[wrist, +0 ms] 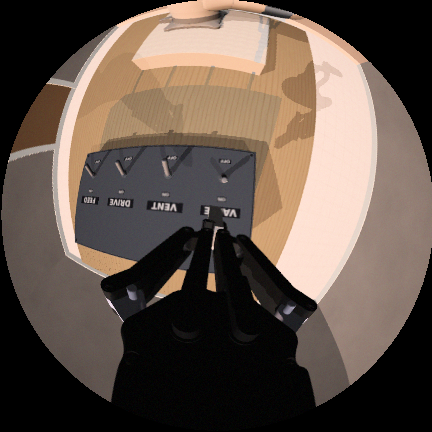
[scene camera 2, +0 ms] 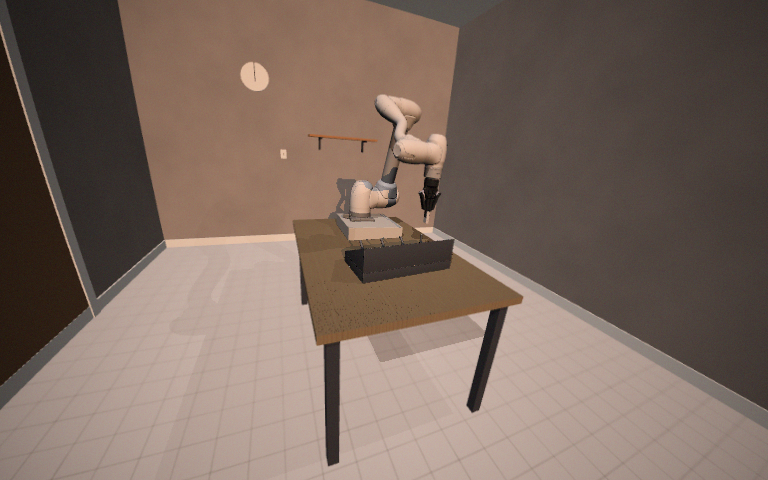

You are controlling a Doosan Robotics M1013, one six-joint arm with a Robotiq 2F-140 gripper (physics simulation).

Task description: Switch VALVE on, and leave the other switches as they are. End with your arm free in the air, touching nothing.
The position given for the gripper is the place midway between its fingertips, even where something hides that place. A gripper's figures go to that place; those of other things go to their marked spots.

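Scene:
Gripper (wrist: pixel 213 215) at 0.22 m from the lens; dark switch panel (wrist: pixel 126 215) at 0.38 m from the lens.

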